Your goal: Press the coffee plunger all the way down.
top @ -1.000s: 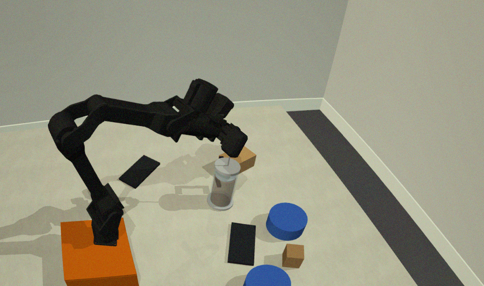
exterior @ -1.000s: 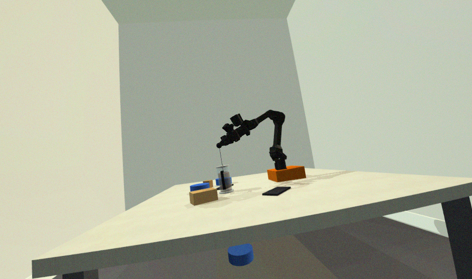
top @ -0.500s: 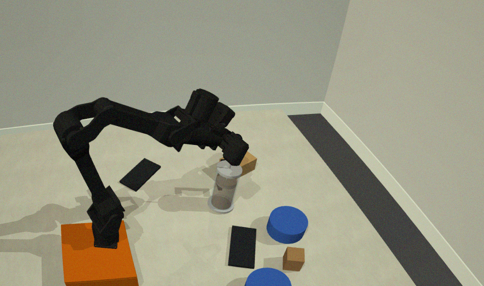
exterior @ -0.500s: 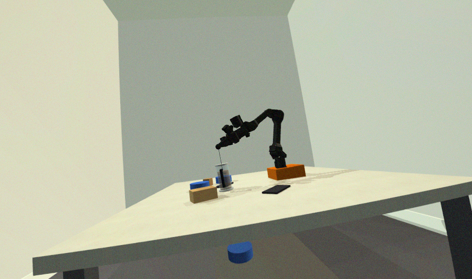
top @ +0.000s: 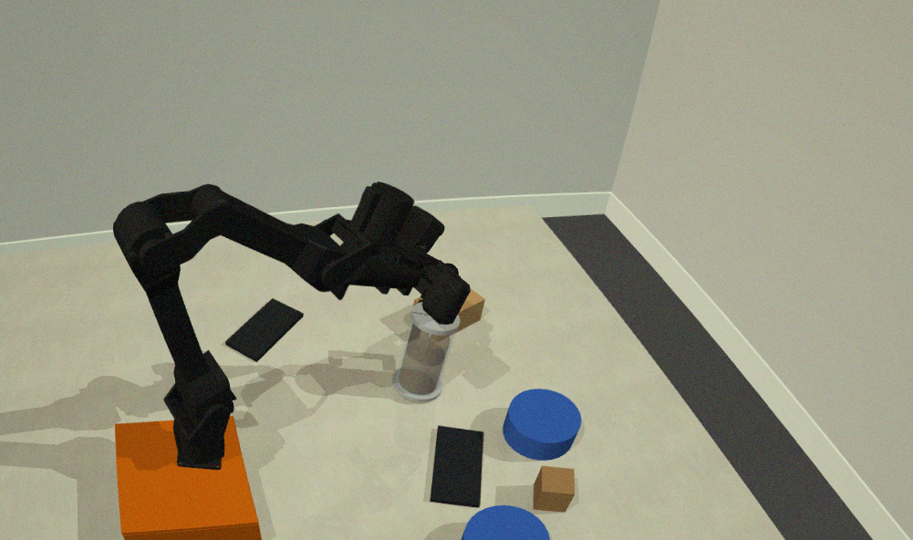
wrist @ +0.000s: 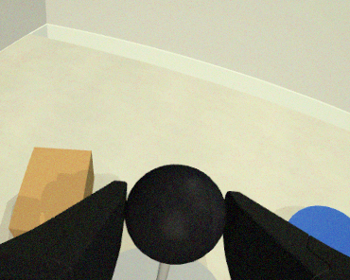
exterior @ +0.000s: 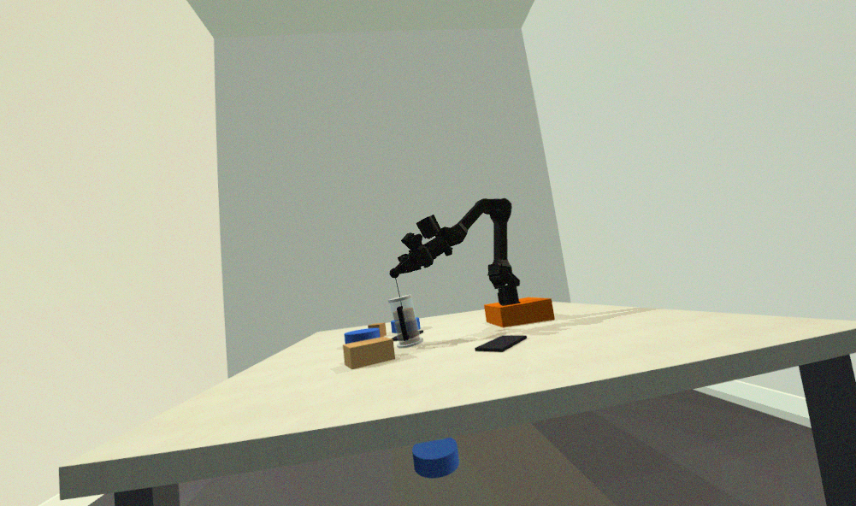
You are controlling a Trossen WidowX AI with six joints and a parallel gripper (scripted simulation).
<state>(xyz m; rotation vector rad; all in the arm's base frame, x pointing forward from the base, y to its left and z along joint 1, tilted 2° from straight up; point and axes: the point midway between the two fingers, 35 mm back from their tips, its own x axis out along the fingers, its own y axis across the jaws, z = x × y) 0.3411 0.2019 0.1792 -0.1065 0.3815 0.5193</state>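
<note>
Right now my gripper tip is 2 cm past the coffee press, 1 cm to the right of it and 11 cm above it. Also, from my gripper tip: tan box: 5 cm ahead, 15 cm to the left, 20 cm below; small tan cube: 14 cm ahead, 27 cm to the right, 20 cm below.
</note>
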